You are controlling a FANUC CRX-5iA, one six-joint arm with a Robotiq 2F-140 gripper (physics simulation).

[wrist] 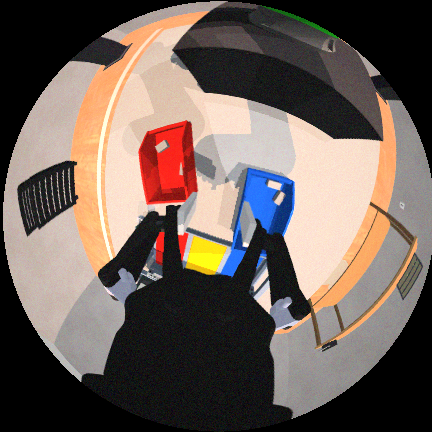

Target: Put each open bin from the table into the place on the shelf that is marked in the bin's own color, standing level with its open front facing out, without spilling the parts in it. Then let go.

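Places are measured from the arm's base along level axes (x back, y right, z up), in centimetres.
Where they show: gripper, fingertip midpoint: [218, 205].
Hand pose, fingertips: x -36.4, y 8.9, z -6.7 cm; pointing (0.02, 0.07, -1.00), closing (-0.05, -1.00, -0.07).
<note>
Things, the pixels of their centre, and the offset from my fingertips. "*": a spot on its surface instead. Level surfaces: height alone.
- blue open bin, surface spot: [272, 215] * dz -12.3, dx -5.1, dy -12.4 cm
- red open bin, surface spot: [169, 167] * dz -12.3, dx +3.4, dy +14.2 cm
- pale table top, surface height: dz -12.6 cm
The blue open bin [272, 215] is right of centre in the wrist view, with small light parts inside. Its near end overlaps the view of the shelf's blue-marked place [239, 261]; whether it rests there cannot be told. The red open bin [169, 167] is upper left of the fingers, upright, with light parts inside. The red-marked place [163, 248] and the yellow-marked place [206, 255] show beyond the fingers, partly hidden by them. My gripper [218, 205] is partly open with nothing between its fingers. Its right finger overlaps the blue bin's left side in view; contact cannot be told.
The pale table top [330, 200] has a wooden edge [89, 165]. A large dark arm part [280, 85] crosses the top. A dark slatted panel [48, 196] is at the left, and a wooden-railed frame [387, 310] is at the lower right.
</note>
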